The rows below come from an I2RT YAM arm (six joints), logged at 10 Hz.
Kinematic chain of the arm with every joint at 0, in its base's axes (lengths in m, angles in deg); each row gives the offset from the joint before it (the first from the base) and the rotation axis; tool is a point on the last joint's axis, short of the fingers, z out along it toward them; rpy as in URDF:
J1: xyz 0 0 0.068 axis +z
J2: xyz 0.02 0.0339 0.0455 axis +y
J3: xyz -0.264 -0.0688 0 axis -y
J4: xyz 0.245 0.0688 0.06 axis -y
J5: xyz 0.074 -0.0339 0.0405 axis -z
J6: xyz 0.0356 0 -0.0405 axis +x
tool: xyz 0 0 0 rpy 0 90 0
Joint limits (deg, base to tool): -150..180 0..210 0..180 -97..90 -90..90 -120..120
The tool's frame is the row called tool.
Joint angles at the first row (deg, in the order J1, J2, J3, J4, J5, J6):
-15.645, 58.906, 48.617, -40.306, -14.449, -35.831
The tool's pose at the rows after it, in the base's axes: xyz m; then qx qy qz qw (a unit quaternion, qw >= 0):
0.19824 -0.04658 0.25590 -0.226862 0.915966 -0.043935 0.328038
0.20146 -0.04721 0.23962 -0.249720 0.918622 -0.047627 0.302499
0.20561 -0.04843 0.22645 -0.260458 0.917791 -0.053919 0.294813
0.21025 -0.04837 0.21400 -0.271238 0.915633 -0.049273 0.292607
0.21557 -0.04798 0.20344 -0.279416 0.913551 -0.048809 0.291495
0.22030 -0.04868 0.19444 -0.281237 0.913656 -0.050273 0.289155
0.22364 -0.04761 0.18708 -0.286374 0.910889 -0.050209 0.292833
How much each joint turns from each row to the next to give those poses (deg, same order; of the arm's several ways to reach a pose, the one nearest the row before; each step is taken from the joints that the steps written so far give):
0.095, 0.713, -2.335, 0.236, 1.017, -3.081
0.249, 2.033, -1.970, 1.129, 1.060, -3.042
0.096, 1.655, -1.991, 3.038, 0.719, -1.462
0.250, 1.913, -1.712, 3.061, -0.549, -0.966
0.453, 2.014, -1.277, 3.135, -0.012, -0.574
0.176, 1.965, -0.903, 2.706, 0.307, -0.137
0.444, 1.299, -1.059, 2.773, -0.152, -0.151

